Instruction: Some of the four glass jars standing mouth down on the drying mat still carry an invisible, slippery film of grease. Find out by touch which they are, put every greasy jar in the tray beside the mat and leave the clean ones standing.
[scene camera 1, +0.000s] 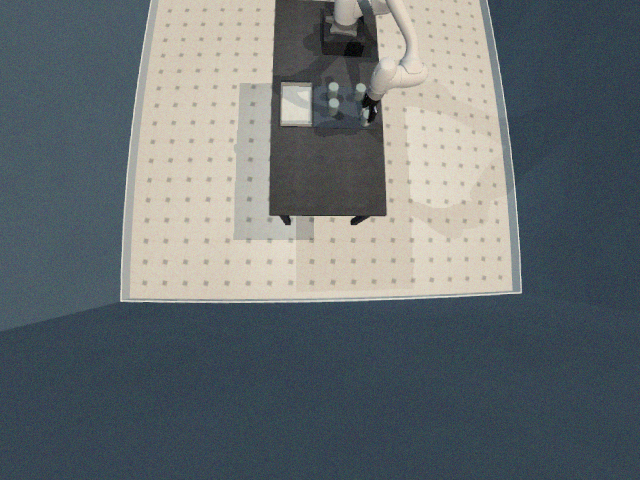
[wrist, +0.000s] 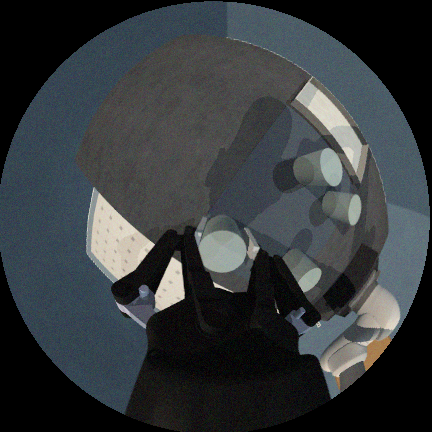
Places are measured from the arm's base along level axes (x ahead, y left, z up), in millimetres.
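Pixels of known places: gripper, fingertip midpoint: (scene camera 1: 364, 120) (wrist: 223, 230); arm's base at its link origin: (scene camera 1: 344, 24) (wrist: 361, 292).
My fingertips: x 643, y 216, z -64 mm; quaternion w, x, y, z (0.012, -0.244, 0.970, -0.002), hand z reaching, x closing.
Ahead of a thing's pixels: the offset from my fingertips to its top centre. Level surfaces: height alone.
My gripper (scene camera 1: 369, 114) (wrist: 223, 230) is shut on a pale green glass jar {dx -6, dy +11, dz +56 mm} (scene camera 1: 364, 118) (wrist: 223, 251) at the mat's front right corner. The jar is upright, mouth down; its lower edge is hidden, so I cannot tell if it touches the mat. Three other jars stand mouth down on the dark blue drying mat {dz -41 mm} (scene camera 1: 321, 117) (wrist: 255, 200): a front left jar {dx -49, dy -212, dz +47 mm} (scene camera 1: 333, 106) (wrist: 319, 167), a back left jar {dx -165, dy -228, dz +47 mm} (scene camera 1: 333, 89) (wrist: 342, 207) and a back right jar {dx -193, dy -53, dz +47 mm} (scene camera 1: 360, 91) (wrist: 304, 270). The white tray (scene camera 1: 296, 125) (wrist: 364, 161) beside the mat holds no jar.
The dark table {dz -44 mm} (scene camera 1: 325, 175) (wrist: 165, 110) extends in front of the mat and tray. The robot's black base block (scene camera 1: 336, 48) stands behind the mat. The white arm (scene camera 1: 395, 77) reaches in over the table's right edge, close to the back right jar.
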